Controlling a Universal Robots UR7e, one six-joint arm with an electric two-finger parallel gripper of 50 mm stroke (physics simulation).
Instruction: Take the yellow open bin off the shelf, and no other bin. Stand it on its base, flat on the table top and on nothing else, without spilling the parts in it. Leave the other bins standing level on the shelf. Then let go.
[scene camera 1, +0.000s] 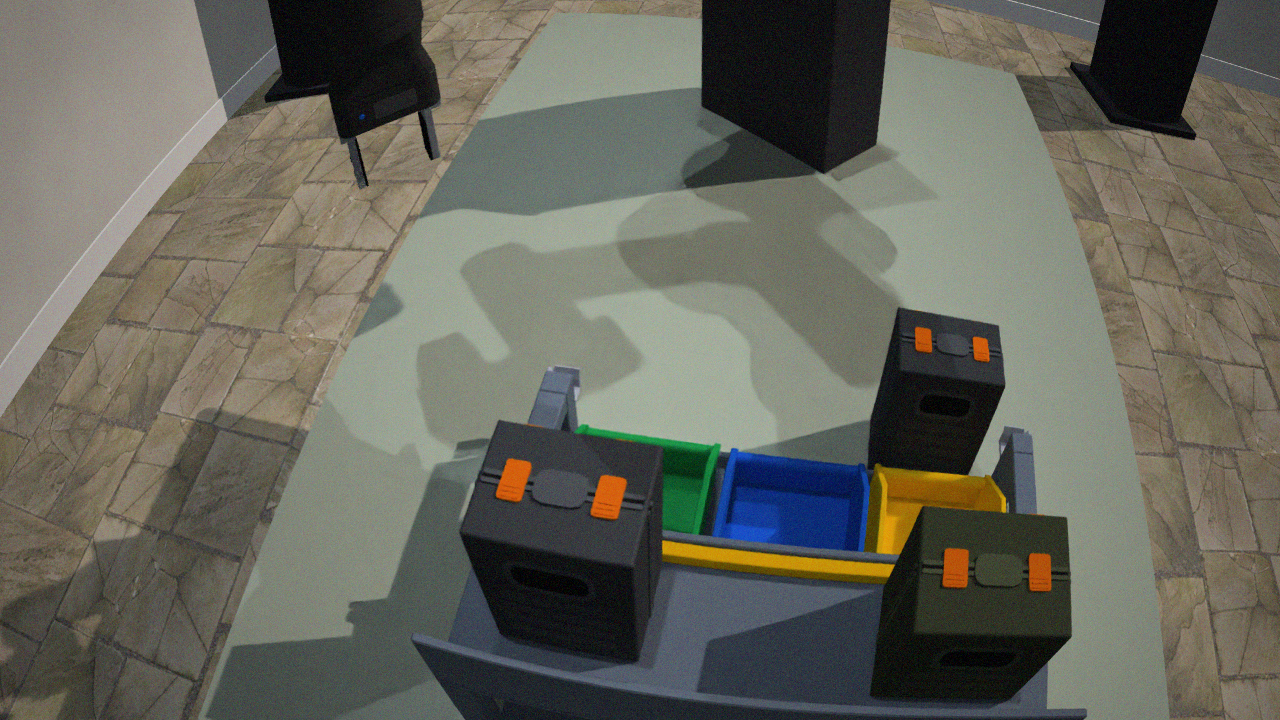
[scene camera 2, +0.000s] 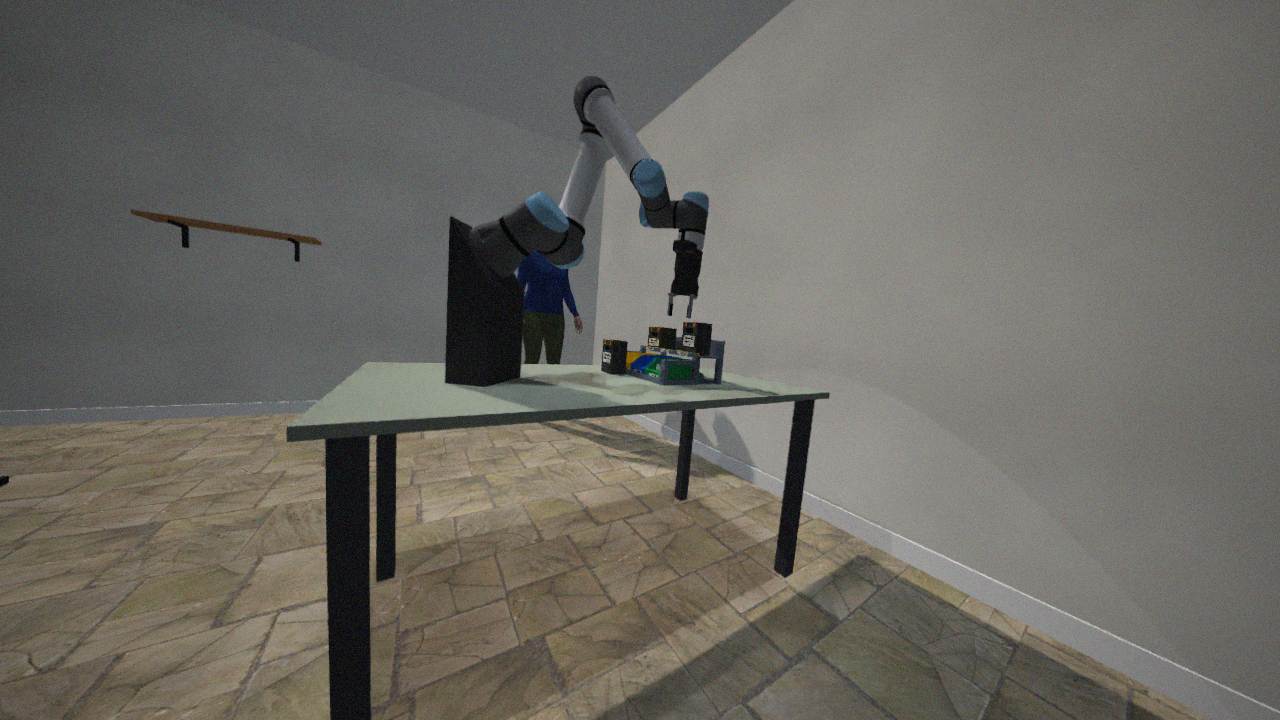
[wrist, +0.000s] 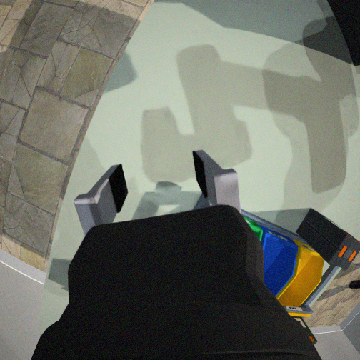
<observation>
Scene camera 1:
gripper: 397, 166
yellow open bin: 896, 497
green bin: 689, 469
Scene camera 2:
gripper: 678, 316
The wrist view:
gripper: 159, 172
yellow open bin: 308, 267
</observation>
